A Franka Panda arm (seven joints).
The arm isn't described. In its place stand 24 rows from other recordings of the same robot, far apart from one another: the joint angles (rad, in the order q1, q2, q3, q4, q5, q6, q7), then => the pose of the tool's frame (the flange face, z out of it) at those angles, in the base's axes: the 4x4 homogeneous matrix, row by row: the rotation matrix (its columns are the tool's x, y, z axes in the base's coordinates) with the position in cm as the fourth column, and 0 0 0 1 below.
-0.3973, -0.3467, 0.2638, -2.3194, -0.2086, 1.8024, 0.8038 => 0.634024 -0.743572 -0.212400 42.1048; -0.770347 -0.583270 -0.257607 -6.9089; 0.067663 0.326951 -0.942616 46.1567; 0 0 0 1
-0.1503, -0.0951, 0.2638, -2.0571, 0.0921, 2.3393, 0.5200 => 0.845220 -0.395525 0.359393 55.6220; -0.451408 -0.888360 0.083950 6.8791; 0.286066 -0.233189 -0.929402 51.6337; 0 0 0 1
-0.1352, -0.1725, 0.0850, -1.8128, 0.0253, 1.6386, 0.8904 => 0.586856 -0.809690 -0.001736 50.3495; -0.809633 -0.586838 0.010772 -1.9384; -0.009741 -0.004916 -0.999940 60.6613; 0 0 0 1
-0.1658, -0.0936, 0.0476, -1.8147, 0.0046, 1.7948, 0.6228 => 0.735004 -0.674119 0.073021 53.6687; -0.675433 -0.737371 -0.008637 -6.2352; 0.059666 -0.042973 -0.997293 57.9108; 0 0 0 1
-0.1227, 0.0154, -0.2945, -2.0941, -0.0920, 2.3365, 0.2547 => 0.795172 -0.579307 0.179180 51.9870; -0.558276 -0.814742 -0.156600 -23.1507; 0.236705 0.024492 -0.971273 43.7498; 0 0 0 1
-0.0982, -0.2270, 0.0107, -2.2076, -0.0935, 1.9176, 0.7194 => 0.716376 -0.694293 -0.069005 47.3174; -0.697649 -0.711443 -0.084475 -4.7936; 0.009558 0.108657 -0.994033 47.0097; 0 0 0 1
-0.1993, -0.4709, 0.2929, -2.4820, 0.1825, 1.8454, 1.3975 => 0.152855 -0.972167 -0.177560 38.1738; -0.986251 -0.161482 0.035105 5.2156; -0.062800 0.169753 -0.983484 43.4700; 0 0 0 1
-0.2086, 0.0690, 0.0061, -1.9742, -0.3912, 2.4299, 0.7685 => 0.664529 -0.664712 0.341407 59.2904; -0.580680 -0.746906 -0.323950 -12.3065; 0.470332 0.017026 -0.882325 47.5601; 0 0 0 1
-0.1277, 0.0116, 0.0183, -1.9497, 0.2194, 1.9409, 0.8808 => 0.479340 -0.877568 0.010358 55.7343; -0.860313 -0.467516 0.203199 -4.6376; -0.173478 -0.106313 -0.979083 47.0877; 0 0 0 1
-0.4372, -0.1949, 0.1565, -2.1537, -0.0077, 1.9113, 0.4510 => 0.742593 -0.667204 -0.058269 47.1078; -0.669132 -0.742819 -0.021974 -13.3324; -0.028622 0.055308 -0.998059 47.7837; 0 0 0 1
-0.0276, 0.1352, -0.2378, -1.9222, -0.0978, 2.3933, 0.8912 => 0.417799 -0.858246 0.298090 59.9699; -0.858375 -0.480394 -0.180040 -15.8366; 0.297719 -0.180653 -0.937405 45.8669; 0 0 0 1
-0.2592, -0.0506, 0.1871, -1.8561, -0.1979, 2.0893, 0.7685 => 0.674796 -0.687079 0.269393 57.1896; -0.658828 -0.725323 -0.199631 -4.8964; 0.332559 -0.042773 -0.942112 56.6137; 0 0 0 1
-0.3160, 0.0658, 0.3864, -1.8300, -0.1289, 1.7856, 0.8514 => 0.734354 -0.672038 -0.095331 56.8185; -0.678758 -0.726378 -0.107995 2.4788; 0.003330 0.144014 -0.989570 48.5535; 0 0 0 1
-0.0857, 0.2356, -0.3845, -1.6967, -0.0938, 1.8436, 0.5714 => 0.537058 -0.831540 -0.141809 55.5777; -0.842956 -0.522766 -0.127044 -27.1729; 0.031509 0.187769 -0.981708 45.8796; 0 0 0 1
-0.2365, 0.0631, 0.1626, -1.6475, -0.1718, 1.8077, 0.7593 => 0.687494 -0.720851 0.087902 58.9072; -0.703948 -0.691265 -0.163125 -6.0568; 0.178353 0.050269 -0.982682 57.4938; 0 0 0 1
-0.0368, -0.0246, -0.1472, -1.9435, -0.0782, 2.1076, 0.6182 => 0.701896 -0.690848 0.173409 56.0006; -0.685902 -0.721206 -0.096953 -10.8570; 0.192043 -0.050890 -0.980066 50.8872; 0 0 0 1
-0.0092, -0.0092, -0.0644, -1.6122, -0.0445, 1.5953, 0.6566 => 0.745998 -0.665859 -0.010893 55.1376; -0.665628 -0.745033 -0.043196 -4.5494; 0.020647 0.039475 -0.999007 61.2255; 0 0 0 1
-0.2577, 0.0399, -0.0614, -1.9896, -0.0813, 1.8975, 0.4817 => 0.711938 -0.686368 -0.148473 51.9627; -0.697367 -0.715883 -0.034504 -17.7648; -0.082607 0.128106 -0.988314 43.2020; 0 0 0 1
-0.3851, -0.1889, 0.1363, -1.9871, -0.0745, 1.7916, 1.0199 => 0.312237 -0.949471 -0.031826 48.6124; -0.946752 -0.308224 -0.093057 -12.5716; 0.078546 0.059187 -0.995152 54.4560; 0 0 0 1
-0.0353, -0.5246, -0.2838, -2.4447, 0.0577, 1.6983, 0.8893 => 0.364405 -0.914965 -0.173345 34.8727; -0.882019 -0.398828 0.250955 -11.4730; -0.298750 0.061444 -0.952351 46.3403; 0 0 0 1
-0.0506, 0.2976, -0.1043, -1.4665, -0.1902, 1.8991, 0.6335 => 0.730974 -0.674038 0.106537 65.7098; -0.642082 -0.732218 -0.227126 -10.7512; 0.231100 0.097618 -0.968020 52.6568; 0 0 0 1
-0.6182, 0.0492, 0.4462, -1.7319, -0.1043, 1.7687, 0.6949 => 0.663154 -0.748208 -0.020297 56.5606; -0.747103 -0.660041 -0.078627 -11.2251; 0.045432 0.067306 -0.996697 53.9998; 0 0 0 1
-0.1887, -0.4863, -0.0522, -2.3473, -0.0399, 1.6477, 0.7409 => 0.553127 -0.806221 -0.209900 36.7975; -0.819989 -0.571379 0.033824 -9.6250; -0.147203 0.153407 -0.977138 49.6605; 0 0 0 1
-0.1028, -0.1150, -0.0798, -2.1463, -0.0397, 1.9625, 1.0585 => 0.339647 -0.937744 -0.072638 49.7821; -0.940490 -0.339506 -0.014652 -9.5349; -0.010921 0.073292 -0.997251 44.6673; 0 0 0 1
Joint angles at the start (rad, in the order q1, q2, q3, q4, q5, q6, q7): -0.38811 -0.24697 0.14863 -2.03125 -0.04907 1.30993 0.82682
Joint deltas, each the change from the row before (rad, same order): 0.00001 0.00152 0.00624 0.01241 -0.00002 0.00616 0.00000; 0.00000 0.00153 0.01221 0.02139 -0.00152 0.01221 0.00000; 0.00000 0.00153 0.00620 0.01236 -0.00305 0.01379 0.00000; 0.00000 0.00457 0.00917 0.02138 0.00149 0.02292 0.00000; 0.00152 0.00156 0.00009 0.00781 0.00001 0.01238 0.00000; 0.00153 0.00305 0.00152 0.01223 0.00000 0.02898 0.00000; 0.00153 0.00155 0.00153 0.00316 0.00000 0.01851 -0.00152; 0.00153 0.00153 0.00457 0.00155 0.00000 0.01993 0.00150; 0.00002 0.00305 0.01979 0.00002 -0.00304 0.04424 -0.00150
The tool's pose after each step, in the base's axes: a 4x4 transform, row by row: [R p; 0 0 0 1], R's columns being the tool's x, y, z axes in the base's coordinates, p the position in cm. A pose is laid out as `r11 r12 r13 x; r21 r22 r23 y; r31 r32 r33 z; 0 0 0 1`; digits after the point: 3 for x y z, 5 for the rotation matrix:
0.41960 -0.78808 -0.45041 41.649; -0.87619 -0.48128 0.02583 -9.981; -0.23713 0.38380 -0.89245 52.730; 0 0 0 1
0.43861 -0.79243 -0.42389 42.247; -0.87269 -0.48818 0.00963 -9.520; -0.21456 0.36570 -0.90566 53.598; 0 0 0 1
0.45056 -0.79653 -0.40316 42.668; -0.87091 -0.49144 -0.00234 -9.332; -0.19626 0.35217 -0.91513 54.107; 0 0 0 1
0.46782 -0.80377 -0.36757 43.406; -0.86702 -0.49808 -0.01433 -8.992; -0.17156 0.32539 -0.92989 54.911; 0 0 0 1
0.47353 -0.80804 -0.35048 43.698; -0.86614 -0.49945 -0.01872 -8.965; -0.15992 0.31243 -0.93638 55.240; 0 0 0 1
0.48444 -0.81607 -0.31520 44.291; -0.86424 -0.50231 -0.02780 -8.916; -0.13564 0.28587 -0.94862 55.782; 0 0 0 1
0.49244 -0.81832 -0.29640 44.620; -0.86160 -0.50650 -0.03309 -8.826; -0.12305 0.27167 -0.95449 55.947; 0 0 0 1
0.50026 -0.82012 -0.27775 44.980; -0.85896 -0.51051 -0.03967 -8.587; -0.10926 0.25842 -0.95983 56.049; 0 0 0 1
0.52560 -0.81628 -0.23965 45.784; -0.84713 -0.52808 -0.05924 -7.751; -0.07820 0.23415 -0.96905 56.133; 0 0 0 1

